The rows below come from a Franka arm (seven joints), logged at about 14 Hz.
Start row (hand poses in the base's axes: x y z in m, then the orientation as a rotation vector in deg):
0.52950 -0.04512 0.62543 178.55 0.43 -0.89
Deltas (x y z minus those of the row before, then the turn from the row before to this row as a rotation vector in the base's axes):
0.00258 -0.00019 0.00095 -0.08 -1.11 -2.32
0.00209 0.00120 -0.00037 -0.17 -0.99 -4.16
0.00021 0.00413 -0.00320 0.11 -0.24 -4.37
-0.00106 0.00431 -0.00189 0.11 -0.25 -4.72
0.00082 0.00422 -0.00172 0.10 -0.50 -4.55
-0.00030 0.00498 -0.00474 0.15 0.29 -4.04
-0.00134 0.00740 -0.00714 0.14 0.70 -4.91
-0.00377 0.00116 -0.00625 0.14 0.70 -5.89
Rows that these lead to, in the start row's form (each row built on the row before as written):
0.53208 -0.04531 0.62638 178.45 -3.21 0.79
0.53417 -0.04411 0.62601 178.03 -9.69 2.25
0.53438 -0.03998 0.62281 177.60 -16.48 2.51
0.53332 -0.03567 0.62092 176.83 -23.80 2.78
0.53414 -0.03145 0.61920 175.83 -30.83 3.43
0.53384 -0.02647 0.61446 174.67 -37.01 2.86
0.53250 -0.01907 0.60732 172.86 -44.43 1.65
0.52873 -0.01791 0.60107 170.27 -53.21 0.42

